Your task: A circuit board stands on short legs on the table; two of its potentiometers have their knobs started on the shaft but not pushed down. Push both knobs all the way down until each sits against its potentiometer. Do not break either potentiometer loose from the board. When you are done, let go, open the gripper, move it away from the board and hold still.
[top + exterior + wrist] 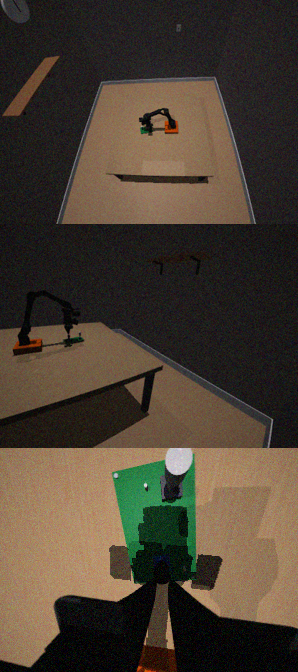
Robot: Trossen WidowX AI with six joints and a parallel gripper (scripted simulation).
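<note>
My gripper tip is 10 cm short of the grey knob, 1 cm to the left of it and 1 cm above it.
</note>
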